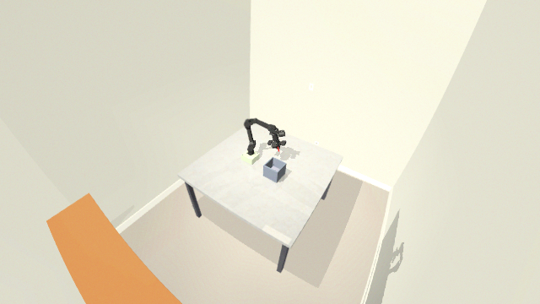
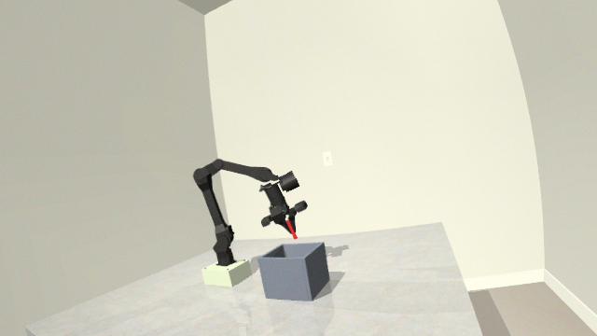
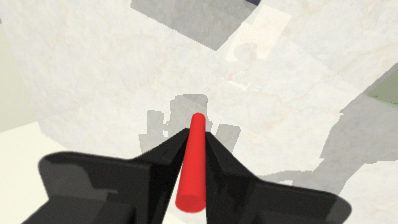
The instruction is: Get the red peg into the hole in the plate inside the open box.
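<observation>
Now: gripper tip 200 mm to the left of the pale plate, 110 mm short of it and 100 mm above it. Also, from my gripper tip: red peg (20 mm above).
</observation>
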